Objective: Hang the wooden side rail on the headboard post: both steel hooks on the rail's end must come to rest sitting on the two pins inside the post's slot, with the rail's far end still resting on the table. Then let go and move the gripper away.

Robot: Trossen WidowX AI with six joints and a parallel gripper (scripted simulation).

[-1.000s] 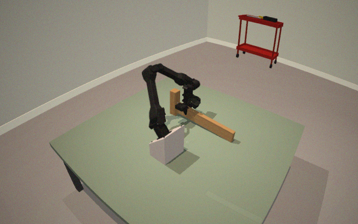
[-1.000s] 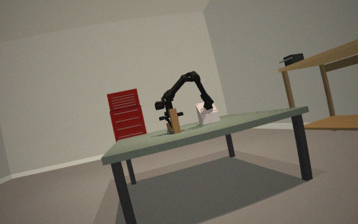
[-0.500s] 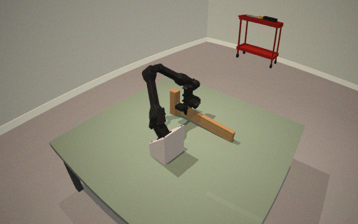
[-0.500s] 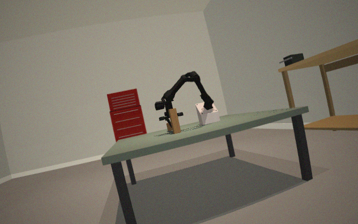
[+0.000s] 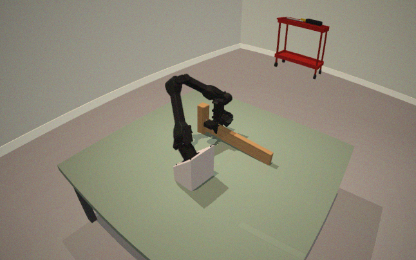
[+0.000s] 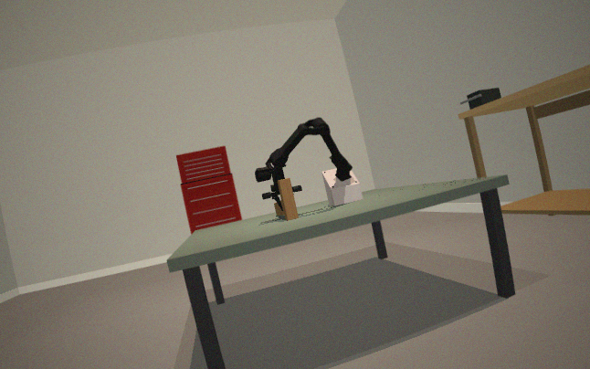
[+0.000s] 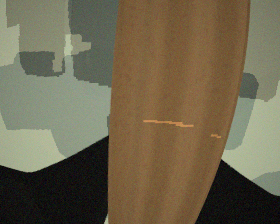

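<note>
Right now the wooden headboard post is 10 mm ahead of my gripper tip, 100 mm to the left of it and 50 mm above it.
</note>
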